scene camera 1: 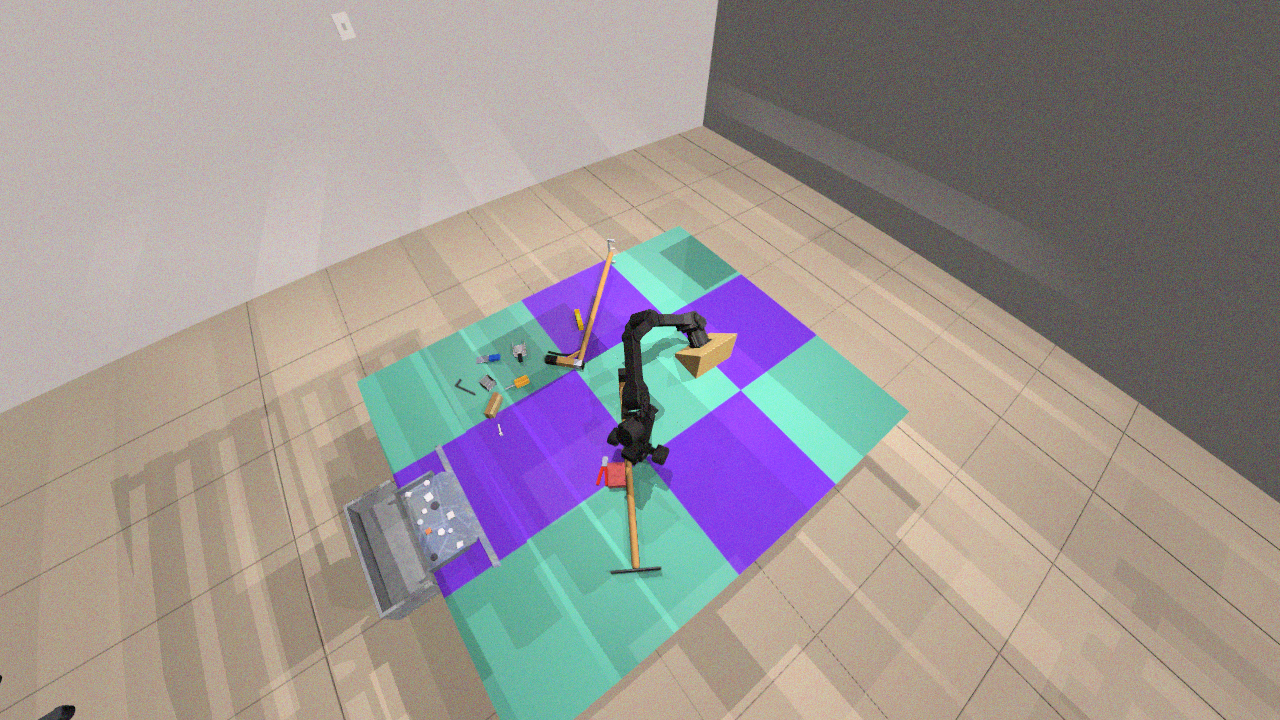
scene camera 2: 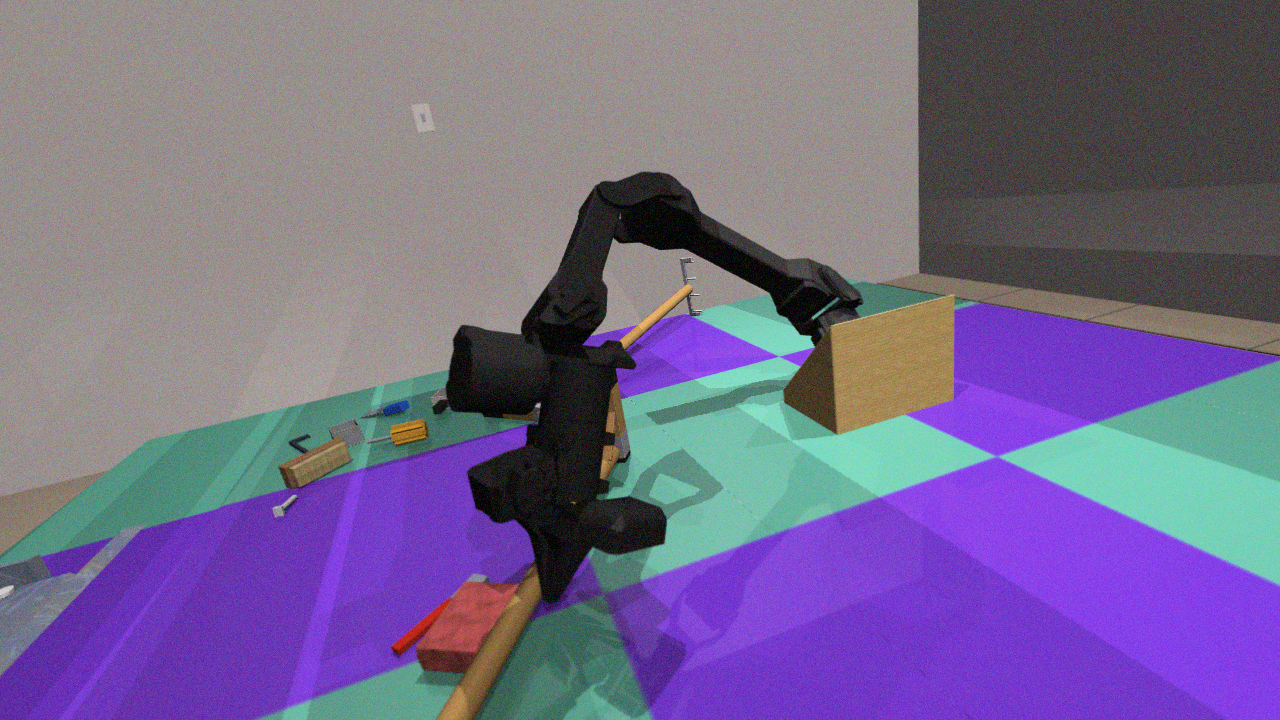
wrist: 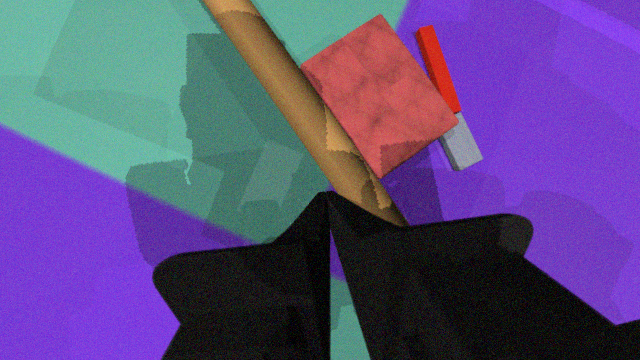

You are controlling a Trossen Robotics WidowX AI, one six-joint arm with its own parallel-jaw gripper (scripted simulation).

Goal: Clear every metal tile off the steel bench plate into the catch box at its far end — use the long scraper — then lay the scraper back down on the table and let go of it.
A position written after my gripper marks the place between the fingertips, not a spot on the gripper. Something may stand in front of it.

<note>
I see my gripper [scene camera 2: 550, 601], a long scraper [scene camera 1: 635, 562], a red block [scene camera 2: 450, 645], a wooden block [scene camera 2: 334, 453] and an orange screwdriver [scene camera 2: 415, 430].
The long scraper also shows in the wrist view [wrist: 292, 93]. The red block also shows in the wrist view [wrist: 379, 94]. My gripper is seen too in scene camera 1 [scene camera 1: 633, 464] and in the wrist view [wrist: 325, 198]. The wrist view misses the wooden block: it is out of frame. The wrist view does not show the orange screwdriver: it is out of frame.
</note>
